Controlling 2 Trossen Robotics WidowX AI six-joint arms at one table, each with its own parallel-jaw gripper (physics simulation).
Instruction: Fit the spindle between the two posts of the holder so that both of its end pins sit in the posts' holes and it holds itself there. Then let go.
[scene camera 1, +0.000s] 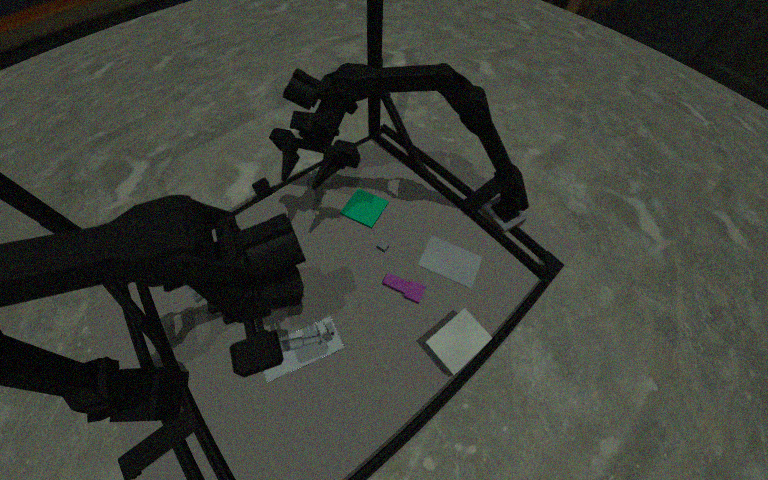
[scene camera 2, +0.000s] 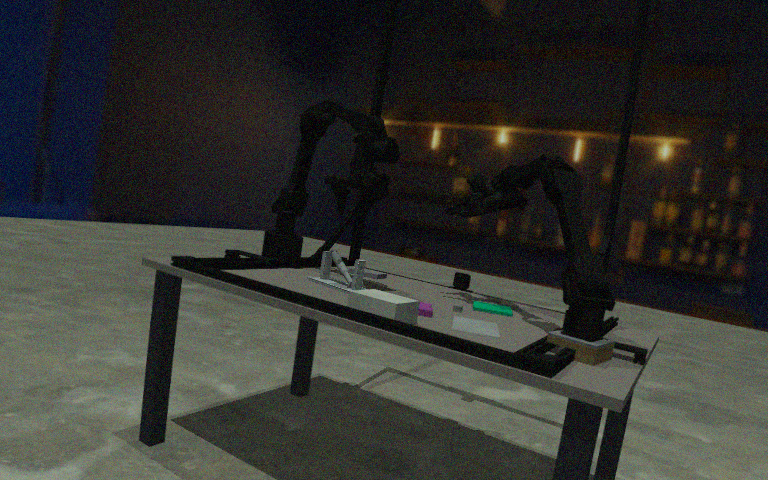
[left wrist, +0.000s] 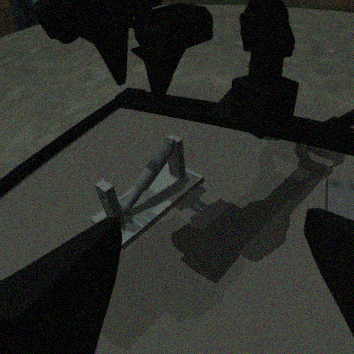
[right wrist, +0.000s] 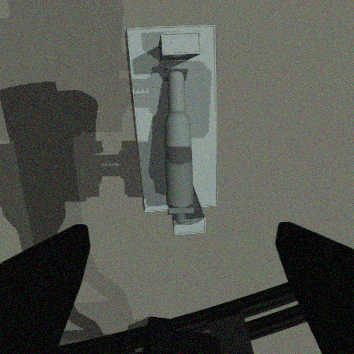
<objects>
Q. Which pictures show my left gripper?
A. Scene camera 1, scene camera 2 and the left wrist view only.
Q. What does my left gripper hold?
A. Nothing.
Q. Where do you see my left gripper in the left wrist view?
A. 213, 224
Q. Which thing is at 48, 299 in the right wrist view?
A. My right gripper.
</objects>
